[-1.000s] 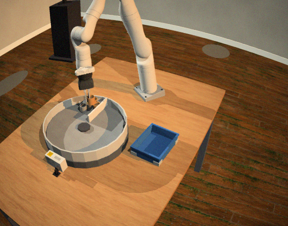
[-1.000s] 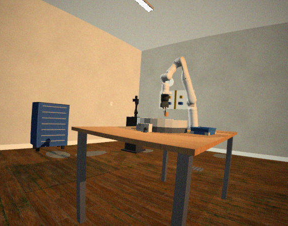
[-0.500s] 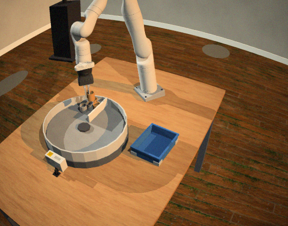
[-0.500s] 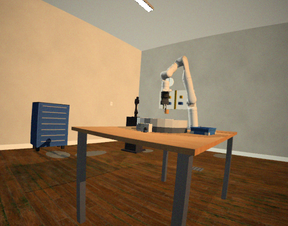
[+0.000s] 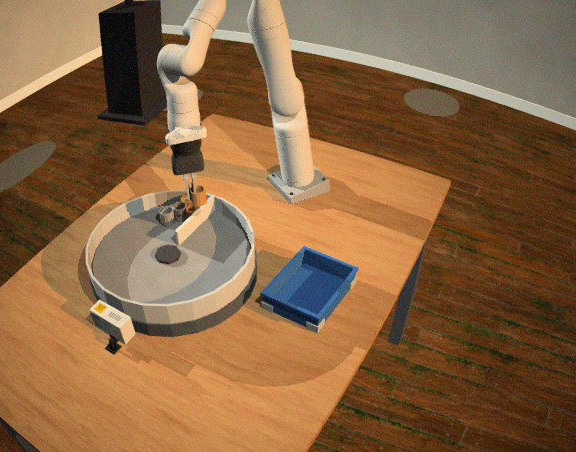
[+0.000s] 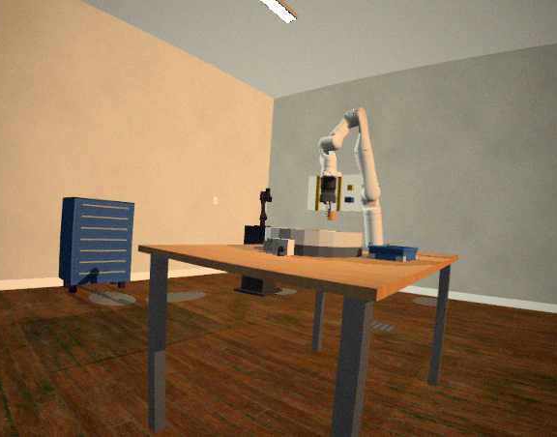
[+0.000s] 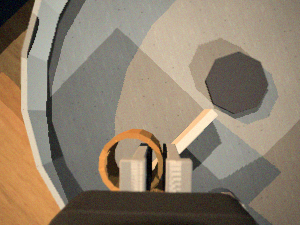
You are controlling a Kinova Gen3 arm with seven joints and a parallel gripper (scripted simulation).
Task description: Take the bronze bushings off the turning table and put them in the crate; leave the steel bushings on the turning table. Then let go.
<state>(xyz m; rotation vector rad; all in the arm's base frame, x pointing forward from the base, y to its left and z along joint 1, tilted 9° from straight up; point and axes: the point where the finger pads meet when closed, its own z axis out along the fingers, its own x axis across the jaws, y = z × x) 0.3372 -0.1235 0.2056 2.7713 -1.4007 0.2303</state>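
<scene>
Right now the blue crate is 320 mm to the left of my hand, 160 mm below it and 50 mm ahead of it. The rest, counted from my hand: turning table 130 mm below, 100 mm ahead, 30 mm to the right.
</scene>
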